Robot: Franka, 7 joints.
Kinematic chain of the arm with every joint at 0, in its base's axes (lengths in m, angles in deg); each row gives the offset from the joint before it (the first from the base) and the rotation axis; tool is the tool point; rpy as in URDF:
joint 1: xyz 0 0 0.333 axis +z
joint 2: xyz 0 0 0 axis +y
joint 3: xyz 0 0 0.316 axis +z
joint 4: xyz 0.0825 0 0 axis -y
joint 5: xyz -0.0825 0 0.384 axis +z
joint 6: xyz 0 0 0 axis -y
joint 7: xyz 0.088 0 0 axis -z
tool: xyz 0 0 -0.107 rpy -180 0 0
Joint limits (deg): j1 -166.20..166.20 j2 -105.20..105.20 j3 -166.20..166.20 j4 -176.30..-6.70 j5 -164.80..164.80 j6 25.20..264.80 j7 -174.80..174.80
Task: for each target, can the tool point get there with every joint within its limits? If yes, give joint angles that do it. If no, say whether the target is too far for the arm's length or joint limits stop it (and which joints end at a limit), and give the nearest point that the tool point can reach.
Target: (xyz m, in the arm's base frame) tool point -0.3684 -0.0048 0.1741
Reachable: yes | joints -83.39 82.28 -59.53 -141.16 -35.84 98.35 -58.38
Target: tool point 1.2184 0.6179 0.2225
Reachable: no: too far | nearest point 0.7626 0.3868 0.2638 | short by 0.513 m
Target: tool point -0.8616 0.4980 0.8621
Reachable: no: too far | nearest point -0.6558 0.3791 0.7357 | short by 0.269 m
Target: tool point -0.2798 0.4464 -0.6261
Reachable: no: too far | nearest point -0.2330 0.3717 -0.3376 | short by 0.302 m
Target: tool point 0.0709 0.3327 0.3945
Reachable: yes | joints 119.71 -19.15 -42.75 -135.98 4.44 68.87 7.99
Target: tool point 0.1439 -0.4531 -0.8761
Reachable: no: too far | nearest point 0.1148 -0.3614 -0.3520 | short by 0.533 m
